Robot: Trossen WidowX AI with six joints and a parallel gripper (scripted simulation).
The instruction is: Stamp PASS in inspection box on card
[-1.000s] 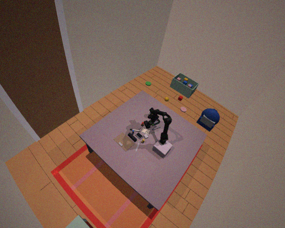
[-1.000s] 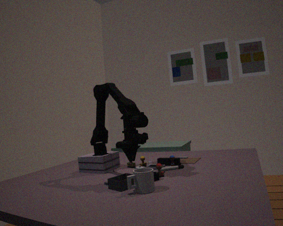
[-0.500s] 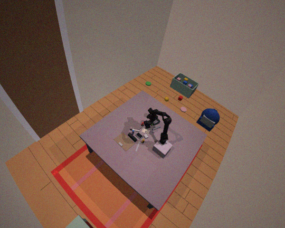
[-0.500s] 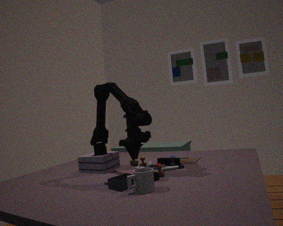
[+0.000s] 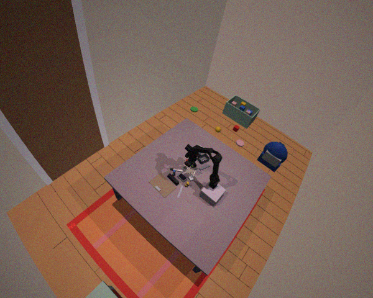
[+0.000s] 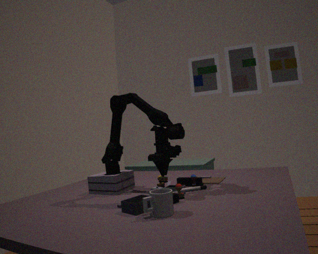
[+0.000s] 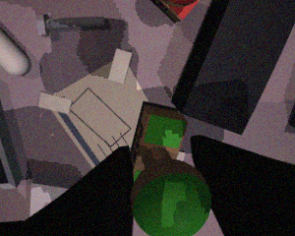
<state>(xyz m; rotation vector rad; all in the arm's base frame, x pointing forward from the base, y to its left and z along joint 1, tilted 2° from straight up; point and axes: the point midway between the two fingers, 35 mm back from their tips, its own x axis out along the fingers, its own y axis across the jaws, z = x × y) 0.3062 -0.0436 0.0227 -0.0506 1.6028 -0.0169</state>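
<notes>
Now: the dark ink pad 140 mm to the left of my gripper tip, 90 mm below it and 10 mm behind it. Round my gripper tip: red-knobbed stamp: 80 mm below, 70 mm ahead, 30 mm to the right; then green-knobbed PASS stamp: 10 mm below, 10 mm behind; then card: 100 mm below, 30 mm behind, 20 mm to the left.
</notes>
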